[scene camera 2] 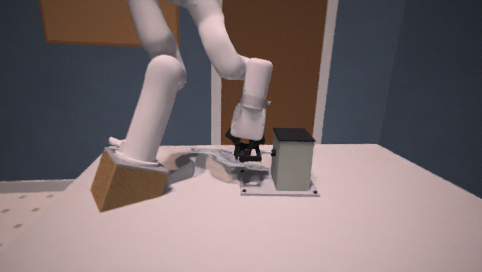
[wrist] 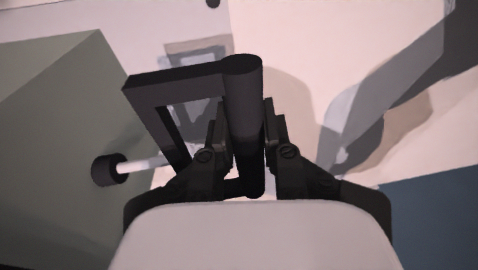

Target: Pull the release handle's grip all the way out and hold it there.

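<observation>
The release handle is a black rectangular frame with a thick round grip [wrist: 244,85] on its outer side; in the scene view the handle [scene camera 2: 251,159] is small and partly covered by the fingers. My gripper [scene camera 2: 243,151] [wrist: 246,114] is shut on the grip, one finger on each side of it. A pale rod [wrist: 141,164] runs from the handle's frame to a black collar [scene camera 2: 273,152] [wrist: 107,170] on the side of a grey-green box [scene camera 2: 291,165] [wrist: 55,115]. A stretch of rod shows between frame and collar. The handle is tilted in the wrist view.
The box has a dark top [scene camera 2: 293,134] and stands on a light base plate [scene camera 2: 280,193] [wrist: 150,25] with dark bolts, which lies on the pale table [scene camera 2: 200,230]. The handle is above the plate. The arm's brown base block [scene camera 2: 130,185] stands at the left. Shadows fall between them.
</observation>
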